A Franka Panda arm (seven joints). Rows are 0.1 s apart.
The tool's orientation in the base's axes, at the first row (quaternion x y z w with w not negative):
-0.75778, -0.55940, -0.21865, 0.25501
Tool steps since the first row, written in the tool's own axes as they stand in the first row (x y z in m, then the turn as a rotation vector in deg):
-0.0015, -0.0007, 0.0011, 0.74, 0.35, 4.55
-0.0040, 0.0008, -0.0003, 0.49, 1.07, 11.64
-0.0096, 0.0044, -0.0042, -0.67, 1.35, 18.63
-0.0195, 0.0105, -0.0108, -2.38, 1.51, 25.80
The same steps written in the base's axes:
-0.0010, -0.0002, -0.0017, 0.75, 3.33, -3.12
-0.0004, -0.0033, -0.0023, 1.70, 7.45, -8.86
0.0014, -0.0108, -0.0033, 1.97, 10.93, -15.03
0.0041, -0.0237, -0.0052, 1.97, 14.16, -21.66

